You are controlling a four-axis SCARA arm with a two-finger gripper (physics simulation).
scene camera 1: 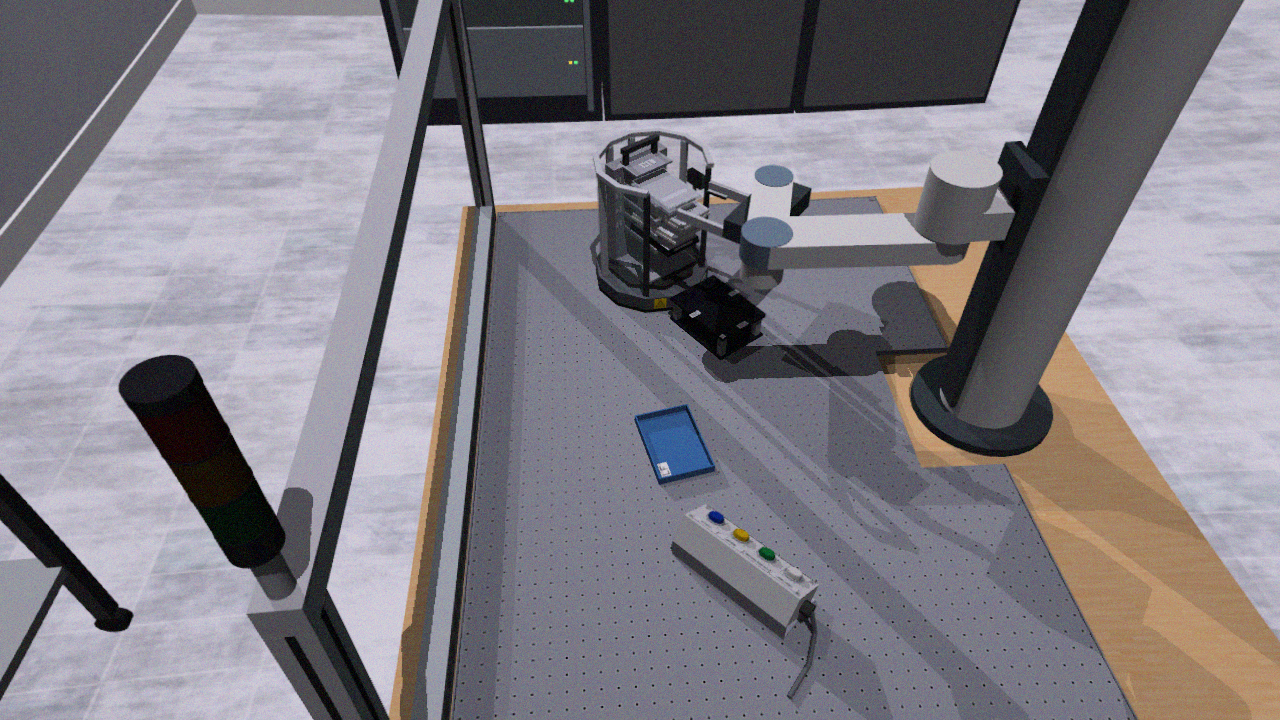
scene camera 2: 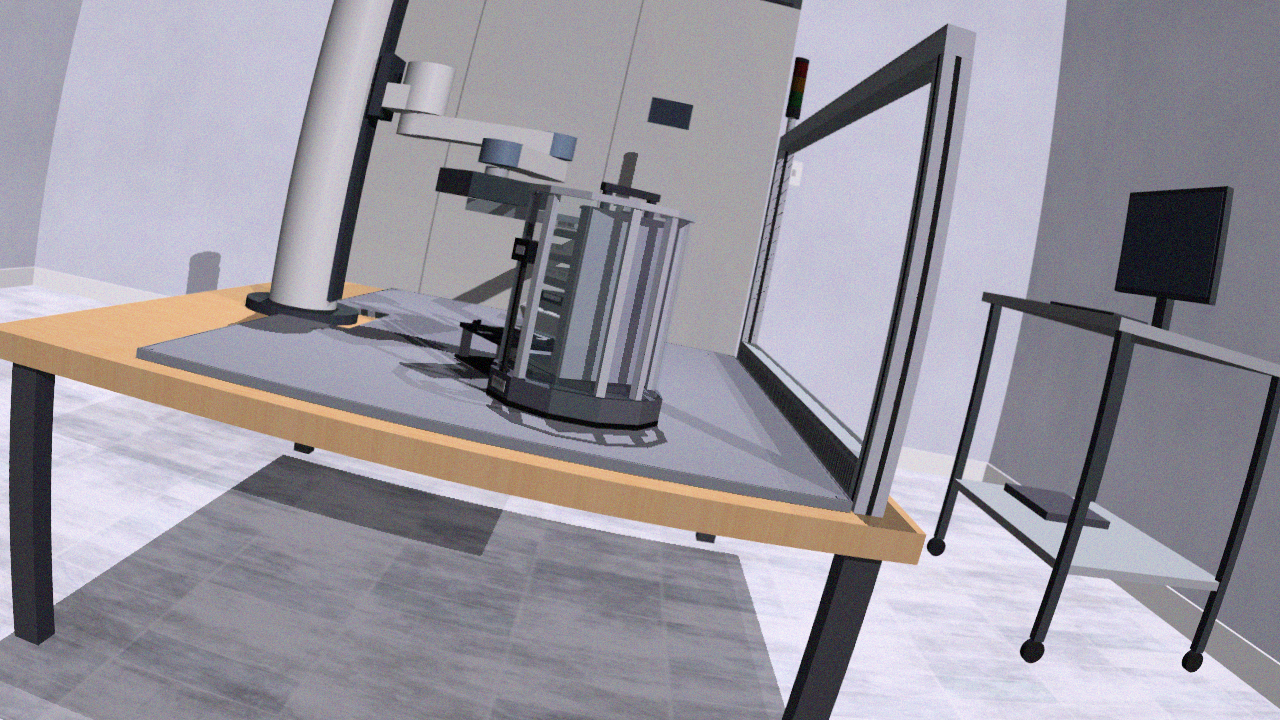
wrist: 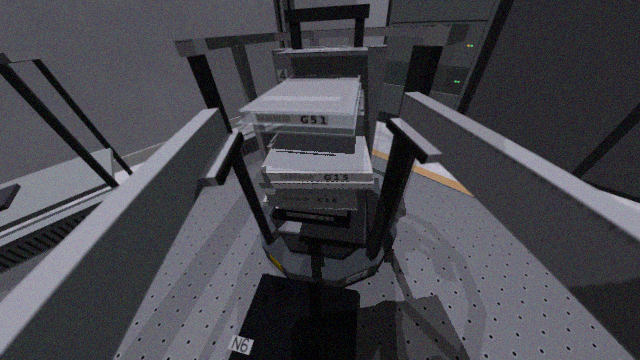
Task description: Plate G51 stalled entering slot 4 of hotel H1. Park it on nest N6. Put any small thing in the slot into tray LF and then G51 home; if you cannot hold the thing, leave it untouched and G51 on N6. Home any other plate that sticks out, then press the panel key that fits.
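Places are measured from the arm's base along level axes (x ahead, y left, z up), in centimetres.
Pixels of known places: gripper, fingertip midpoint: (scene camera 1: 694,199) (scene camera 2: 559,219) (wrist: 315,115); arm's base, link origin: (scene camera 1: 978,405) (scene camera 2: 300,312).
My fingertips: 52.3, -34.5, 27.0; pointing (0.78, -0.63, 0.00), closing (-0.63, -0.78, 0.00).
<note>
For each thing: its middle in the pictures, then the offset to it from my fingertips, as dx, dy, dz. "spot": a spot on its surface instead.
- Plate G51, body centre: (wrist: 312,96) (scene camera 1: 666,190) +5.1, -4.6, -0.8
- plate G15, body centre: (wrist: 320,138) (scene camera 2: 575,252) (scene camera 1: 673,206) +3.6, -3.9, -4.2
- reach farther out than plate C16, body centre: (wrist: 316,161) (scene camera 1: 667,220) +4.8, -4.1, -7.7
- Nest N6, body centre: (scene camera 2: 509,349) (scene camera 1: 716,314) -4.7, +9.8, -22.2
- blue tray, body centre: (scene camera 1: 673,442) +7.5, +41.6, -24.9
- white key panel, body centre: (scene camera 1: 743,562) (scene camera 2: 562,319) -0.8, +69.2, -21.6
- framed screen, surface spot: (scene camera 2: 904,268) spot: +44.0, -33.4, +3.0
My gripper (scene camera 1: 693,198) (wrist: 315,115) is open and empty; its fingertips stand wide to either side of the plate stack's front, touching no plate. Plate G51 (scene camera 1: 666,190) (wrist: 311,95) sits high in hotel H1 (scene camera 1: 626,288) (scene camera 2: 581,404) (wrist: 295,264), sticking out and skewed. Below it, plate G15 (wrist: 320,162) seems to reach farther out than plate C16 (wrist: 312,200). Nest N6 (scene camera 1: 716,308) (wrist: 305,300) is a black stand before the hotel, with no plate on it. No small thing shows in the slot; its inside is hidden. The blue tray (scene camera 1: 671,434) has a small white label, too small to read.
The white key panel (scene camera 1: 738,568) has blue, yellow, green and white keys and a cable. Dark upright posts (wrist: 387,195) flank the hotel's opening. The arm's column (scene camera 1: 1029,268) (scene camera 2: 322,179) stands at the table edge. A framed screen (scene camera 2: 904,268) runs along the opposite side.
</note>
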